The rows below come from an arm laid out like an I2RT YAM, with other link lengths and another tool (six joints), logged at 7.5 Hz.
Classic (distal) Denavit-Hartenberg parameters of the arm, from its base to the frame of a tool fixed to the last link. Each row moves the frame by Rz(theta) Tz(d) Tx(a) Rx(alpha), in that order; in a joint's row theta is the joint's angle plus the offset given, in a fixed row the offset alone. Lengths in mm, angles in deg.
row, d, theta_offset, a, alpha
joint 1, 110.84, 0, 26.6, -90
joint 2, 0, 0, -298.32, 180
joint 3, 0, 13.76, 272.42, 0
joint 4, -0.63, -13.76, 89.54, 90
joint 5, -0.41, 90, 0, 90
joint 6, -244.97, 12.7, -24.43, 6.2
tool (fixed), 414.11, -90, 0, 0
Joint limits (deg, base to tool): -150..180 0..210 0..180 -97..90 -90..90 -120..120
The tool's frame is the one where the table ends.
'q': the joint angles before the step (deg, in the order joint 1, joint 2, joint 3, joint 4, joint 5, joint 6). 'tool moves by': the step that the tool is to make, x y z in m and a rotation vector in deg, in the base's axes. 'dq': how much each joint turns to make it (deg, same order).
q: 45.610, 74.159, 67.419, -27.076, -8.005, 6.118
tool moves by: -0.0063, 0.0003, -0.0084, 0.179, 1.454, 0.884
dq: 0.232, -0.546, -1.546, 0.204, -1.194, 0.605
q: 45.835, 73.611, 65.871, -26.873, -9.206, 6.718
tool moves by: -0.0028, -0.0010, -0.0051, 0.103, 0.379, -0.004
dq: 0.204, -0.553, -1.352, 0.675, -0.025, 0.407
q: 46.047, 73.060, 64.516, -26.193, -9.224, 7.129
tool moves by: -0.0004, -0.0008, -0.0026, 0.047, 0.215, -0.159
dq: 0.003, -0.191, -0.613, 0.346, 0.026, 0.250
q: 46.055, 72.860, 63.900, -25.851, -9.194, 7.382
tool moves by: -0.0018, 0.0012, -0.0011, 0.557, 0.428, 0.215
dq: 0.180, -0.134, -0.528, 0.590, -0.424, 0.559
